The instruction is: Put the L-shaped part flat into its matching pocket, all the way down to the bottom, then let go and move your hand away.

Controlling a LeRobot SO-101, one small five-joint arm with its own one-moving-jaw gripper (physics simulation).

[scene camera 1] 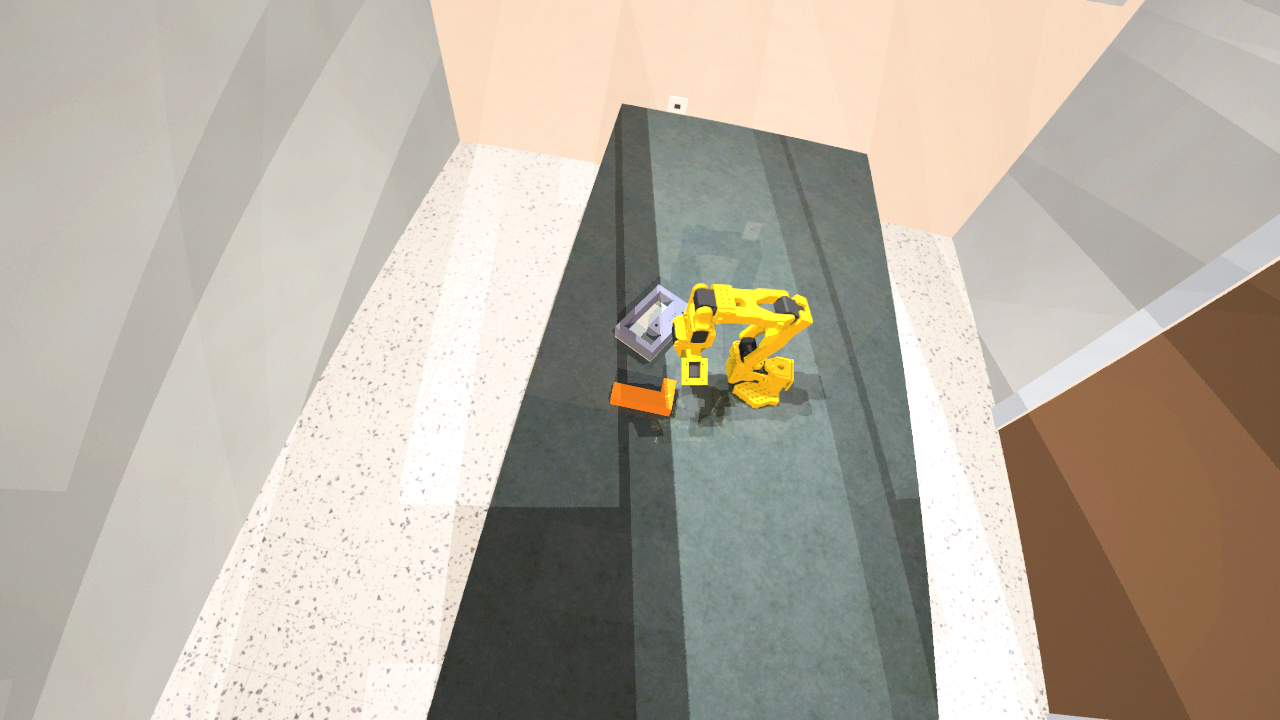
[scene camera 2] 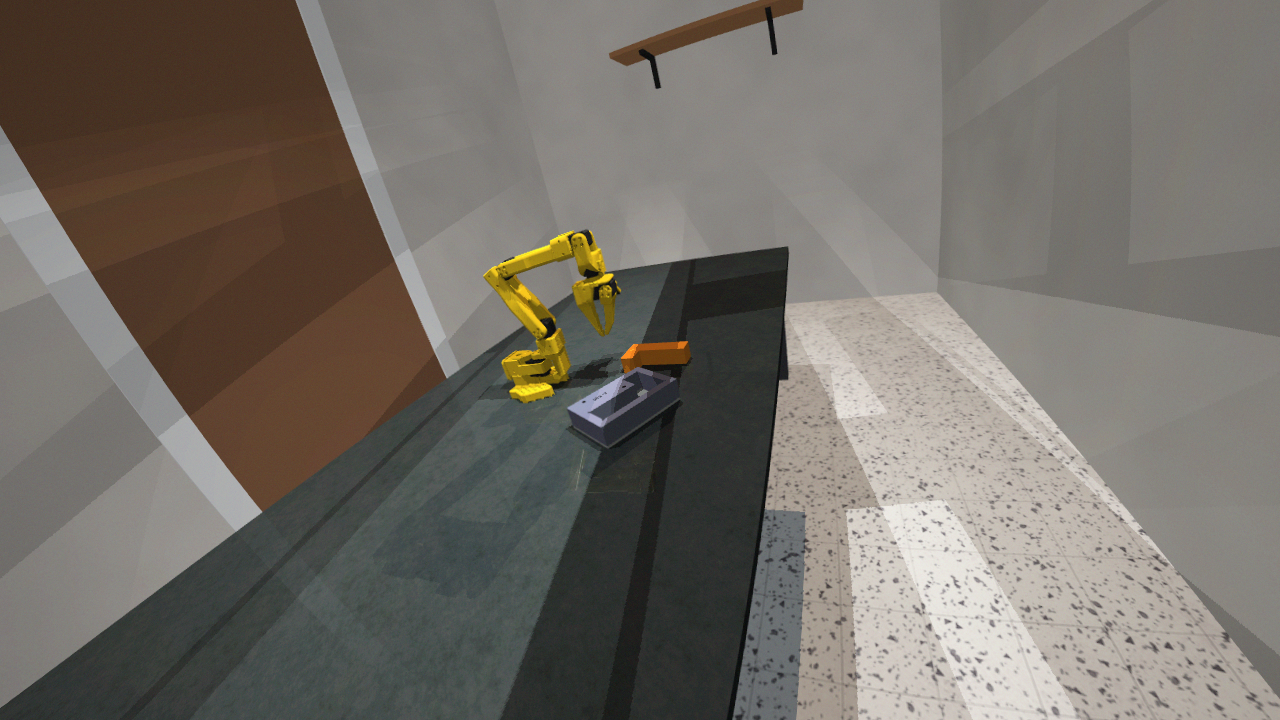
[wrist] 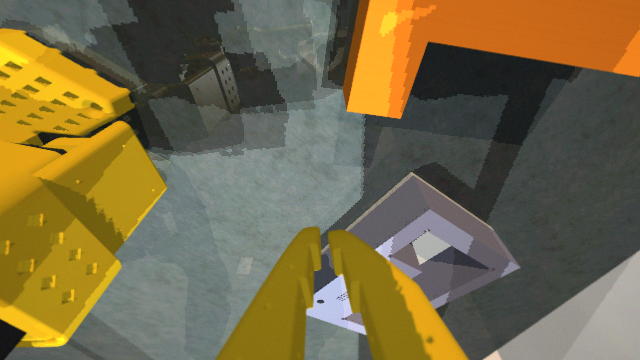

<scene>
On the table rests an orange L-shaped part [scene camera 1: 623,395]. Also in view: a grey block with pocket [scene camera 2: 610,414].
The orange L-shaped part also shows in scene camera 2 [scene camera 2: 669,352] and in the wrist view [wrist: 386,51]. The grey block with pocket shows as well in scene camera 1 [scene camera 1: 647,329] and in the wrist view [wrist: 449,252].
</scene>
